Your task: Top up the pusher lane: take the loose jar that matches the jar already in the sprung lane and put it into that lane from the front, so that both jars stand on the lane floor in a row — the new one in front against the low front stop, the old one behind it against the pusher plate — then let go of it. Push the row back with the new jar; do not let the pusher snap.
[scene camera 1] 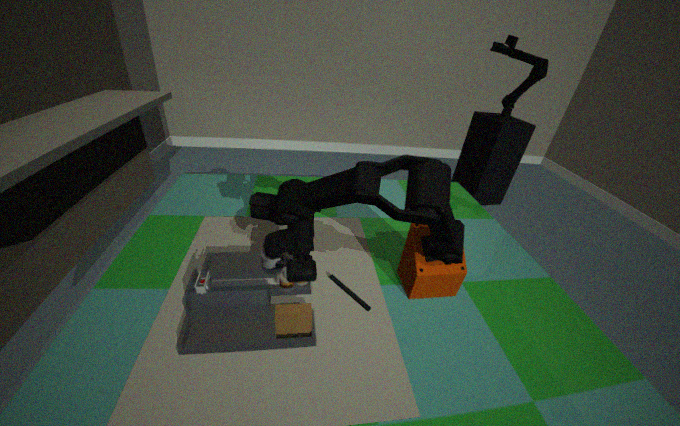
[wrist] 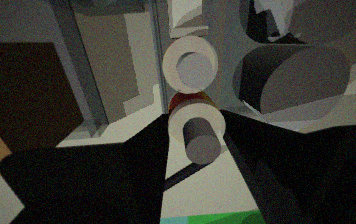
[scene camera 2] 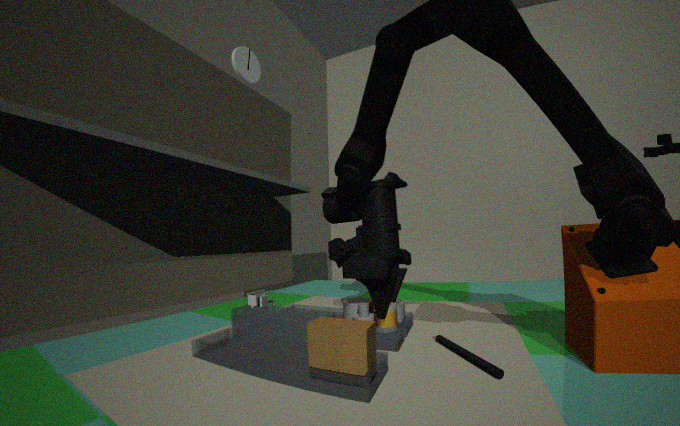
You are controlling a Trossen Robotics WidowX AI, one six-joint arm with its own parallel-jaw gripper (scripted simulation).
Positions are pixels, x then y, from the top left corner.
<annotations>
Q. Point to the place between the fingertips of the gripper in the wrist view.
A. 193,117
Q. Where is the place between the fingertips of the gripper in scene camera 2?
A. At 385,315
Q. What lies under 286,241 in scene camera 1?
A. The gripper.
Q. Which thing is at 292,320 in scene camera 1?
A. A tan box.
</annotations>
